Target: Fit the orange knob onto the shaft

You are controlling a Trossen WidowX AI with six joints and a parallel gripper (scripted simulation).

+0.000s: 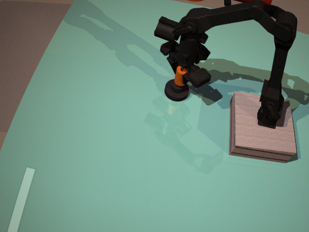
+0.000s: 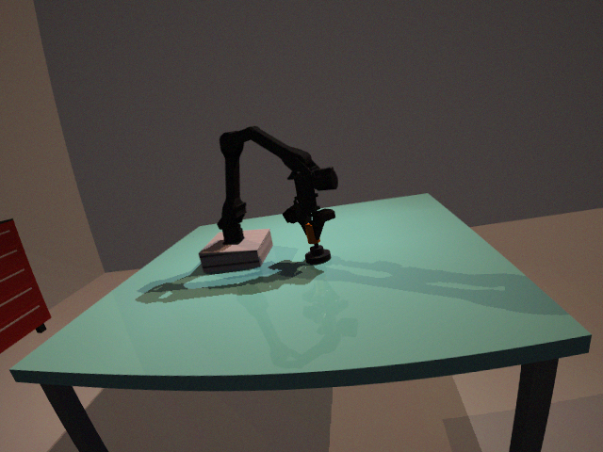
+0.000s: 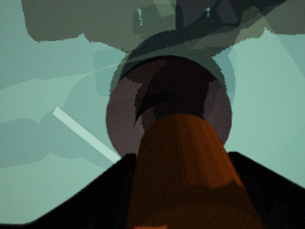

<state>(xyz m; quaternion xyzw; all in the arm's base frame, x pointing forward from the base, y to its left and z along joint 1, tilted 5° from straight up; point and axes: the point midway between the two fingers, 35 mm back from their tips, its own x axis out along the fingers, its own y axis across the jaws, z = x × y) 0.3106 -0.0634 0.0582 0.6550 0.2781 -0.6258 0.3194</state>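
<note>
The dark round pedestal is 40 mm below my gripper tip and 10 mm ahead of it. The rest, counted from my gripper tip: orange knob (20 mm above).
</note>
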